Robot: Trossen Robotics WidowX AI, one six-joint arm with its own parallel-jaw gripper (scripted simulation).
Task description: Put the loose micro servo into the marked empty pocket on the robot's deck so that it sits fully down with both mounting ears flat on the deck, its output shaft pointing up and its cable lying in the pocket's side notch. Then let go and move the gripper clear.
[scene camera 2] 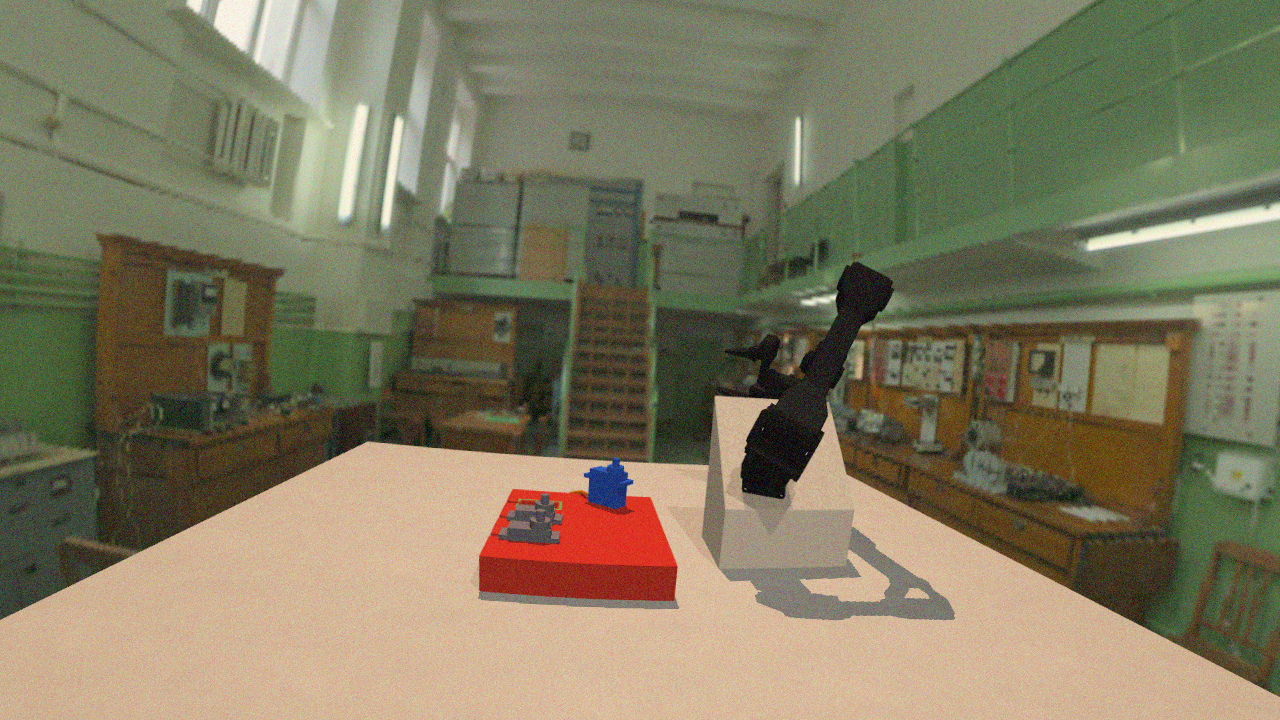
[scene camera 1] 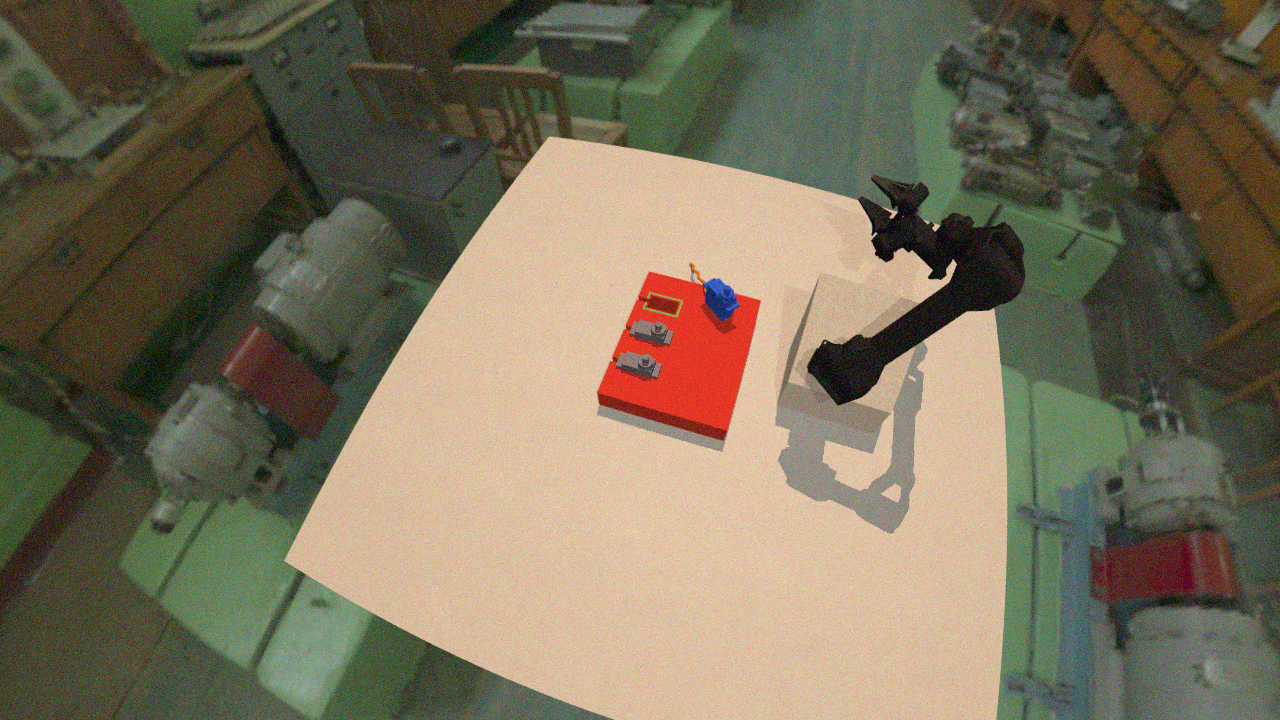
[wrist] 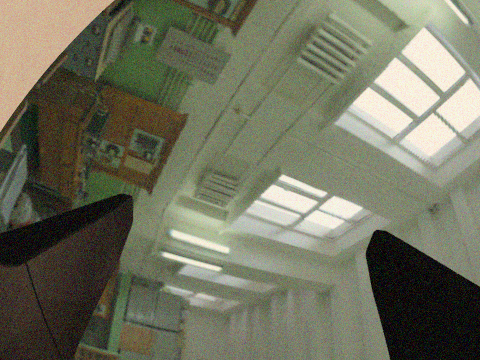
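There is a blue micro servo [scene camera 2: 607, 485] that I can see in scene camera 1 too [scene camera 1: 720, 298], though in the wrist view the servo is out of frame. I also see a red deck [scene camera 2: 618, 554], and scene camera 1 gives me the deck as well [scene camera 1: 701, 371]. My gripper [scene camera 1: 865, 187] is open and holds nothing; it is visible in scene camera 2 [scene camera 2: 721, 369] and in the wrist view [wrist: 255, 228] too.
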